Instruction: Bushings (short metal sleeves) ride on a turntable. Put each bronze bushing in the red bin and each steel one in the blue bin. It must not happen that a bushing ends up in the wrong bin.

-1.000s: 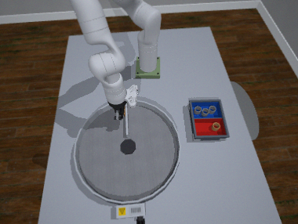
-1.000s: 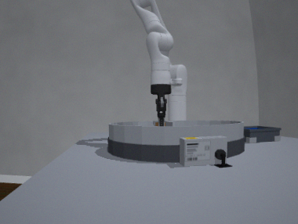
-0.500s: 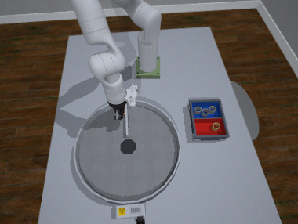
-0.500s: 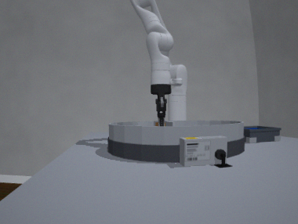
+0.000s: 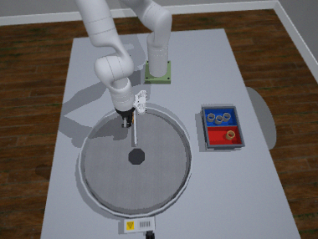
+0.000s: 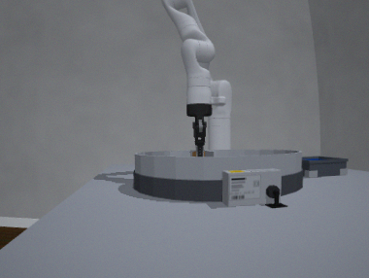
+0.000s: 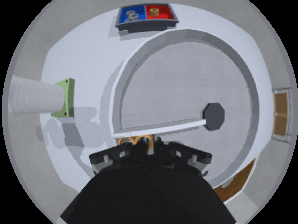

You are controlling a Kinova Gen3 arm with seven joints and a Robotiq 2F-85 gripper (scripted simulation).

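Right now the bin is 380 mm to the left of my hand, 50 mm below it and 10 mm behind it. From my hand the other things lie so: round grey turntable 140 mm ahead, 40 mm to the left, 30 mm below.
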